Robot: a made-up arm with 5 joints.
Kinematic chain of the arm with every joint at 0, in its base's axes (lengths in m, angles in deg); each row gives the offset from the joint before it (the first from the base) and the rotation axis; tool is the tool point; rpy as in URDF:
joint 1: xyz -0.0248 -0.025 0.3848 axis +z
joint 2: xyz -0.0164 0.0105 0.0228 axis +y
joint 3: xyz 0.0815 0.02 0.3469 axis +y
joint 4: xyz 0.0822 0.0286 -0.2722 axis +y
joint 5: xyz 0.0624 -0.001 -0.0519 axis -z
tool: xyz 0 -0.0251 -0.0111 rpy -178.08 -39.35 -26.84
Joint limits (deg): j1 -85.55..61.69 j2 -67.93..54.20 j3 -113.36..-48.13 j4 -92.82..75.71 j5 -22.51..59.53
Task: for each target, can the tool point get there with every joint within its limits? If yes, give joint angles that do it. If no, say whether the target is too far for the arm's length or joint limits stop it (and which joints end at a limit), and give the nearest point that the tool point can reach.
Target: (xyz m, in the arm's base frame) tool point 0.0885 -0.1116 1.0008
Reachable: yes | joints -50.86 -28.63 -78.86 -17.10 -6.39
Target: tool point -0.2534 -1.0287 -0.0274
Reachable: no: too far | nearest point 0.0567 -0.6222 0.2978 | short by 0.606 m
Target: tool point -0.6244 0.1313 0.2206
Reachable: no: joint limits stop it (at a limit: joint 2, joint 3, joint 4, joint 5) | nearest point -0.4647 0.0897 0.8074 | short by 0.610 m
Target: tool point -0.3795 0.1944 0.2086
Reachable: no: joint limits stop it (at a limit: joint 1, joint 2, joint 3, joint 4, joint 5) | nearest point 0.0818 0.2686 0.2157 | short by 0.467 m
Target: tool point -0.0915 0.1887 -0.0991
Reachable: no: joint limits stop it (at a limit: joint 1, joint 2, joint 3, joint 5) | nearest point 0.0952 0.2715 0.1821 | short by 0.348 m
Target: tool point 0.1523 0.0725 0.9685
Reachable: yes | joints 19.34 -23.17 -75.10 -22.69 -9.30
